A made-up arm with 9 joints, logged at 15 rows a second.
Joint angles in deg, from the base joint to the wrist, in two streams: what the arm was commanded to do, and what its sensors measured. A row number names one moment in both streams.
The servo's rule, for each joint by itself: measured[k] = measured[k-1] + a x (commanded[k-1-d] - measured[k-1]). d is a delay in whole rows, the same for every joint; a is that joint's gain. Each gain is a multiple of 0.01, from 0.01 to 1. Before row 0 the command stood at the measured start. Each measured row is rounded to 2 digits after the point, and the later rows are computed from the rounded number. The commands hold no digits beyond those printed.
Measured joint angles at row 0: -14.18, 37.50, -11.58, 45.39, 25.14, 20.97, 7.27, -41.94, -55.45
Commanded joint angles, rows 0 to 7: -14.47, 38.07, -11.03, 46.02, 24.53, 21.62, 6.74, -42.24, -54.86; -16.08, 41.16, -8.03, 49.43, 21.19, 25.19, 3.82, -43.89, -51.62; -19.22, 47.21, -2.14, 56.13, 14.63, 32.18, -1.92, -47.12, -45.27; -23.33, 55.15, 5.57, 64.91, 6.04, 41.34, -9.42, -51.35, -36.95; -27.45, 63.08, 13.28, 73.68, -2.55, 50.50, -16.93, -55.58, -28.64; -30.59, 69.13, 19.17, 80.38, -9.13, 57.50, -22.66, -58.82, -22.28; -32.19, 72.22, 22.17, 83.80, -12.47, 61.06, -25.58, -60.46, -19.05; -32.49, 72.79, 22.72, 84.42, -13.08, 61.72, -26.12, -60.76, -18.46
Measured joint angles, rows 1 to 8: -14.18, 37.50, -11.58, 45.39, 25.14, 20.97, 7.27, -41.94, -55.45; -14.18, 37.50, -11.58, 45.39, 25.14, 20.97, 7.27, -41.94, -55.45; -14.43, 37.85, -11.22, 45.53, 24.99, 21.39, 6.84, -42.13, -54.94; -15.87, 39.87, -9.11, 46.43, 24.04, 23.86, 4.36, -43.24, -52.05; -18.78, 44.35, -4.51, 48.66, 21.69, 29.27, -0.79, -45.68, -46.15; -22.74, 50.94, 2.14, 52.40, 17.78, 37.12, -7.87, -49.25, -38.15; -26.84, 58.35, 9.49, 57.29, 12.70, 45.82, -15.30, -53.24, -29.88; -30.10, 64.93, 15.88, 62.60, 7.24, 53.41, -21.34, -56.76, -23.27
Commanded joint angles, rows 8 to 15: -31.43, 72.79, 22.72, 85.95, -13.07, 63.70, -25.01, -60.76, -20.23; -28.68, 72.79, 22.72, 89.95, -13.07, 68.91, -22.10, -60.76, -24.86; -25.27, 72.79, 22.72, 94.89, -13.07, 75.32, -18.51, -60.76, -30.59; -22.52, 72.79, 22.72, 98.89, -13.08, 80.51, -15.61, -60.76, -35.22; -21.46, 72.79, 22.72, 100.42, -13.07, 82.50, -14.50, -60.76, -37.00; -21.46, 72.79, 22.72, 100.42, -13.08, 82.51, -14.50, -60.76, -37.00; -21.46, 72.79, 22.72, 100.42, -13.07, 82.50, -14.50, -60.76, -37.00; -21.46, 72.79, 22.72, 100.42, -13.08, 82.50, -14.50, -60.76, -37.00
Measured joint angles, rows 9 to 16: -31.92, 69.38, 20.03, 67.48, 2.31, 58.38, -24.82, -59.09, -19.60; -32.42, 71.46, 21.81, 71.38, -1.54, 60.55, -25.89, -60.14, -18.61; -31.56, 72.27, 22.41, 74.73, -4.42, 62.60, -25.17, -60.53, -20.02; -29.05, 72.59, 22.61, 78.23, -6.58, 66.70, -22.65, -60.67, -24.23; -25.76, 72.71, 22.68, 82.06, -8.20, 72.30, -19.26, -60.73, -29.76; -22.94, 72.76, 22.71, 85.93, -9.42, 77.64, -16.27, -60.75, -34.51; -21.65, 72.78, 22.72, 89.26, -10.33, 80.80, -14.82, -60.76, -36.68; -21.48, 72.79, 22.72, 91.83, -11.02, 81.91, -14.56, -60.76, -36.96
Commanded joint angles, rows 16 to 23: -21.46, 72.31, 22.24, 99.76, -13.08, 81.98, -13.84, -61.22, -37.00; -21.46, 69.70, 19.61, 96.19, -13.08, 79.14, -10.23, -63.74, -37.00; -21.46, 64.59, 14.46, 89.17, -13.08, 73.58, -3.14, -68.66, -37.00; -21.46, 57.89, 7.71, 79.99, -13.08, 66.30, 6.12, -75.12, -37.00; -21.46, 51.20, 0.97, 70.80, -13.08, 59.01, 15.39, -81.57, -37.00; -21.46, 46.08, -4.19, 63.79, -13.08, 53.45, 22.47, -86.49, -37.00; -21.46, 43.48, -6.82, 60.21, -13.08, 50.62, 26.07, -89.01, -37.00; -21.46, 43.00, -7.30, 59.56, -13.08, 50.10, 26.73, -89.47, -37.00
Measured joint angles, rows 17 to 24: -21.46, 72.79, 22.72, 93.81, -11.53, 82.29, -14.51, -60.76, -36.99; -21.46, 72.79, 22.72, 95.33, -11.92, 82.43, -14.50, -60.76, -37.00; -21.46, 72.50, 22.40, 96.35, -12.21, 82.14, -13.96, -61.05, -37.00; -21.46, 70.79, 20.56, 96.31, -12.43, 80.19, -10.90, -62.74, -37.00; -21.46, 67.01, 16.53, 94.67, -12.59, 75.89, -4.54, -66.47, -37.00; -21.46, 61.45, 10.71, 91.29, -12.71, 69.66, 4.20, -71.92, -37.00; -21.46, 55.20, 4.28, 86.58, -12.80, 62.74, 13.38, -78.00, -37.00; -21.46, 49.64, -1.31, 81.34, -12.87, 56.70, 20.83, -83.35, -37.00
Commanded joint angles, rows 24 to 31: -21.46, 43.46, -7.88, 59.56, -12.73, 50.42, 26.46, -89.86, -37.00; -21.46, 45.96, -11.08, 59.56, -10.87, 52.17, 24.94, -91.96, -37.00; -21.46, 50.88, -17.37, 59.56, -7.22, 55.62, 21.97, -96.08, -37.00; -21.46, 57.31, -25.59, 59.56, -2.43, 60.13, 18.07, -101.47, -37.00; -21.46, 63.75, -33.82, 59.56, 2.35, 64.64, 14.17, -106.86, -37.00; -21.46, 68.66, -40.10, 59.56, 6.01, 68.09, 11.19, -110.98, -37.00; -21.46, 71.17, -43.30, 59.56, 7.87, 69.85, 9.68, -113.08, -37.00; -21.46, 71.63, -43.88, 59.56, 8.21, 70.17, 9.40, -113.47, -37.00
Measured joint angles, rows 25 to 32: -21.46, 45.88, -4.95, 76.48, -12.92, 52.75, 25.13, -86.92, -37.00; -21.46, 44.12, -6.50, 72.59, -12.96, 51.03, 26.44, -88.53, -37.00; -21.46, 43.72, -7.41, 69.59, -12.90, 50.63, 26.46, -89.37, -37.00; -21.46, 45.09, -9.83, 67.28, -12.39, 51.63, 25.21, -91.00, -37.00; -21.46, 48.62, -14.81, 65.50, -11.10, 54.22, 22.55, -94.20, -37.00; -21.46, 53.92, -21.92, 64.13, -8.93, 58.06, 18.88, -98.78, -37.00; -21.46, 59.92, -29.77, 63.08, -6.11, 62.34, 15.02, -103.87, -37.00; -21.46, 65.25, -36.59, 62.27, -3.08, 66.08, 11.88, -108.35, -37.00
